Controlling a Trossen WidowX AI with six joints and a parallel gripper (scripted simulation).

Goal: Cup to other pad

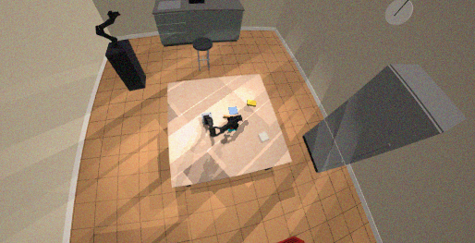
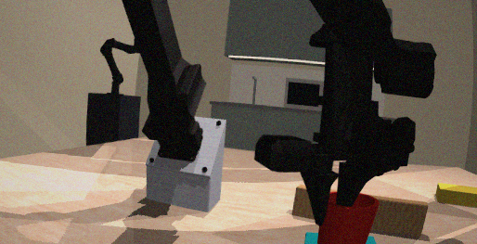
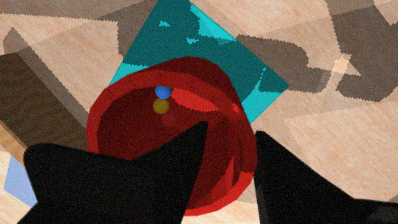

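My gripper tip is now 3 cm short of the red cup, 1 cm to the right of it and 1 cm above it. The rest, counted from my gripper tip: teal pad: 5 cm below, 3 cm ahead, 1 cm to the left; then light blue pad: 21 cm to the left, 11 cm ahead, 5 cm below; then brown wooden block: 11 cm to the left, 7 cm ahead, 3 cm below.
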